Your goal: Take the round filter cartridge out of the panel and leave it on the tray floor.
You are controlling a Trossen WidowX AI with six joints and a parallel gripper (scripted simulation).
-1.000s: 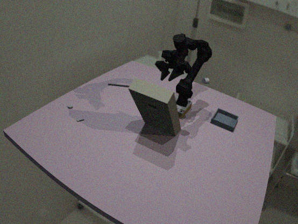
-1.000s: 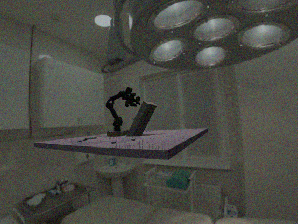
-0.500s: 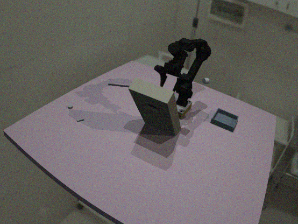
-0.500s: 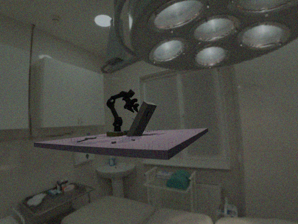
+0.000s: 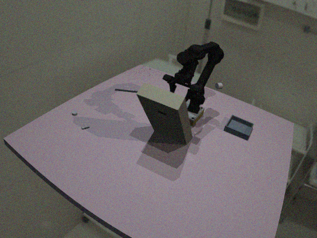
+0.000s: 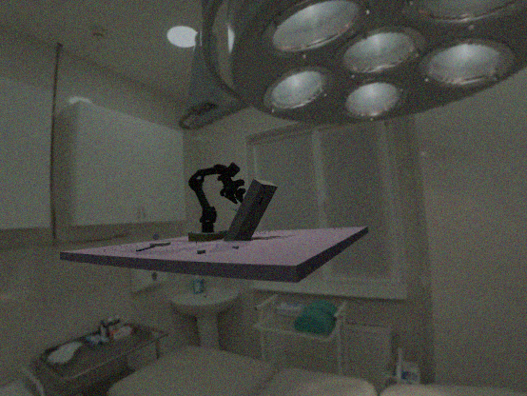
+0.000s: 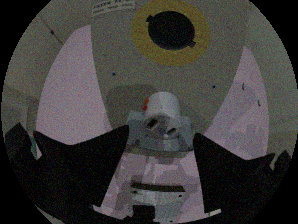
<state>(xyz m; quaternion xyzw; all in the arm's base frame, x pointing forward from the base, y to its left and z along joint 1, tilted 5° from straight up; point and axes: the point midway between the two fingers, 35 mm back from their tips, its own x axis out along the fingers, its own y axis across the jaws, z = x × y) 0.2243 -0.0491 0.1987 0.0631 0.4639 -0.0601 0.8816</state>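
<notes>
Now: gripper tip 20 mm short of the round filter cartridge and 30 mm above it. The rest, counted from my gripper tip: dark tray: 270 mm behind, 330 mm to the left, 190 mm below; service panel: 60 mm ahead, 10 mm to the right, 50 mm below.
</notes>
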